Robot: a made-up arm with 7 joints.
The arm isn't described. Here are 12 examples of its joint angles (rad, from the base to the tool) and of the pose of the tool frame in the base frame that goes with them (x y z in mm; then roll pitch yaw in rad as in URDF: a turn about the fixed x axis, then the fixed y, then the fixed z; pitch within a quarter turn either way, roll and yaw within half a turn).
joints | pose
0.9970 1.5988 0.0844 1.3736 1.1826 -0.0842 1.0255 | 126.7 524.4 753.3 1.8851 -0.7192 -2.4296
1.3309 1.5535 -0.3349 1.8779 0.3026 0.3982 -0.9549 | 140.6 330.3 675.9 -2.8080 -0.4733 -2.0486
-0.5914 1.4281 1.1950 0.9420 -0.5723 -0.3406 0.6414 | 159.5 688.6 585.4 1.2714 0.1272 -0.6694
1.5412 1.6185 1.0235 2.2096 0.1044 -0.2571 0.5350 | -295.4 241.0 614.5 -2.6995 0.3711 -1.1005
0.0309 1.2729 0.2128 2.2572 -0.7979 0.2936 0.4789 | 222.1 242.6 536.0 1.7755 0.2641 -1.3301
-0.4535 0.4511 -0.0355 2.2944 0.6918 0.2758 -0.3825 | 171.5 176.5 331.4 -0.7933 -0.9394 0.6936
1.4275 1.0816 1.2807 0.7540 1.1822 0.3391 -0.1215 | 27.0 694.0 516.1 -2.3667 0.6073 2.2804
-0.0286 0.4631 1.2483 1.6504 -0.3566 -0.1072 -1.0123 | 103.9 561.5 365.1 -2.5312 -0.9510 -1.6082
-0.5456 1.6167 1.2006 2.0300 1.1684 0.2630 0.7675 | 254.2 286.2 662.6 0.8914 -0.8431 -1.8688
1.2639 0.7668 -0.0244 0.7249 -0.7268 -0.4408 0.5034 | 369.8 562.8 535.7 1.6052 -0.4553 -1.3420
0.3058 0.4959 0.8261 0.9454 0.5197 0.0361 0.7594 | 240.1 563.1 210.9 -1.5448 -1.0271 1.5816
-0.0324 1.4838 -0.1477 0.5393 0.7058 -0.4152 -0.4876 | 96.2 720.3 370.1 1.8990 -0.9043 -0.6636
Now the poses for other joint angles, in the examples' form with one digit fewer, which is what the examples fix.
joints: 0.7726 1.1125 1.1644 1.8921 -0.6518 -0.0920 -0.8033
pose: -60 476 684 -2.045 -0.147 -1.481
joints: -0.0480 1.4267 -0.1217 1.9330 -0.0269 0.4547 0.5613
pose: 278 317 417 0.754 -0.022 -1.136
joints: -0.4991 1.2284 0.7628 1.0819 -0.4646 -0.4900 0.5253
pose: 187 672 432 1.031 0.103 -1.001
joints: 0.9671 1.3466 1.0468 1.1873 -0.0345 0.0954 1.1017
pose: -96 637 689 2.470 -0.915 -1.920
